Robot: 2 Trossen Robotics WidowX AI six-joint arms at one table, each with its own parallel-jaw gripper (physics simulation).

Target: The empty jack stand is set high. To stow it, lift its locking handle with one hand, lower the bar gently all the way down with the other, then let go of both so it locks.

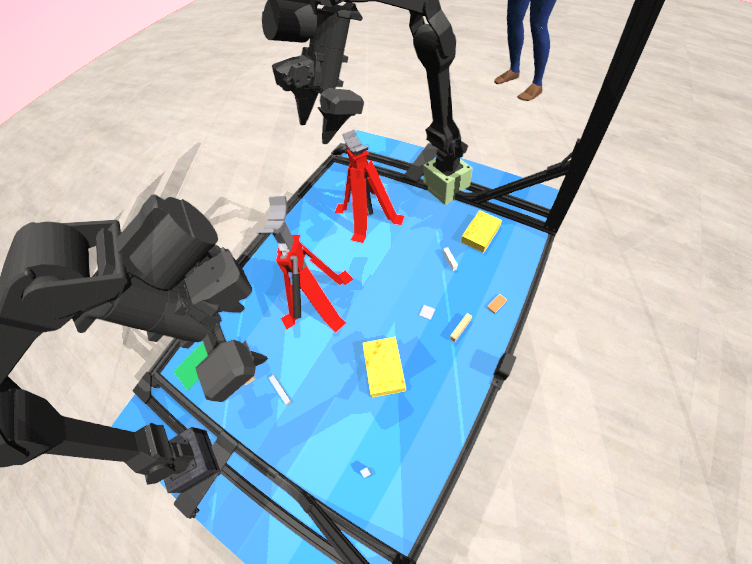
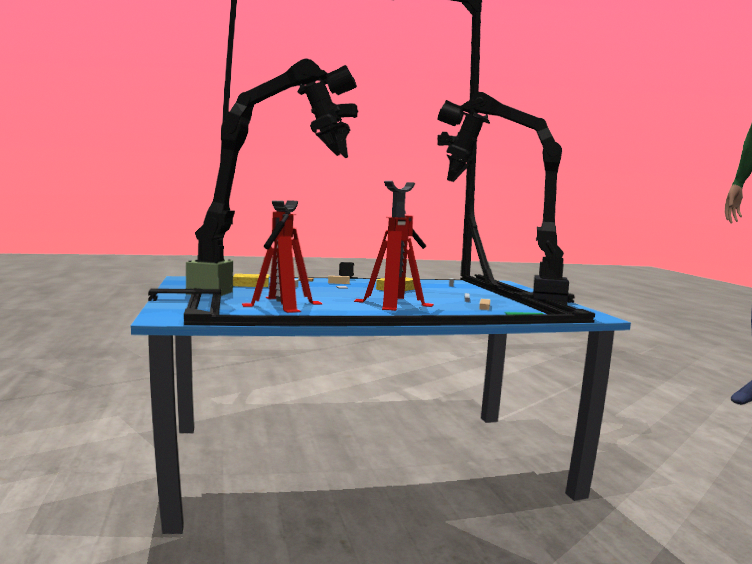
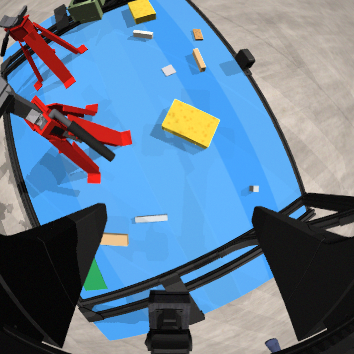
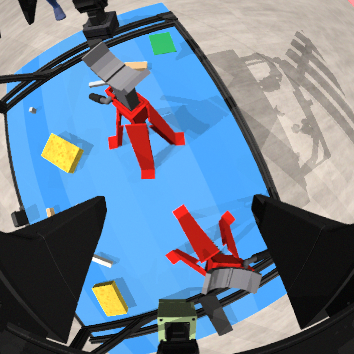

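The high-set jack stand (image 1: 315, 294) (image 2: 393, 254) (image 3: 95, 131) (image 4: 141, 150) is red and upright, with no load. Its grey bar and saddle (image 1: 277, 209) (image 2: 399, 203) (image 4: 116, 70) stand well above the body. Its black locking handle (image 1: 296, 294) (image 2: 418, 237) (image 3: 90, 141) (image 4: 97, 98) hangs slanting down at its side. My left gripper (image 1: 255, 333) (image 2: 452, 176) (image 3: 181, 213) is open and empty, above the table, apart from the stand and handle. My right gripper (image 1: 315, 132) (image 2: 343, 154) (image 4: 180, 203) is open and empty, high above the table, apart from both stands.
A second red jack stand (image 1: 359, 200) (image 2: 285, 261) (image 3: 47, 55) (image 4: 192, 232), its saddle low, stands nearby. Two yellow sponges (image 1: 383, 367) (image 1: 482, 229), small blocks and a green sheet (image 1: 191, 366) (image 4: 163, 43) lie on the table. A black frame (image 2: 364, 318) runs around its edge.
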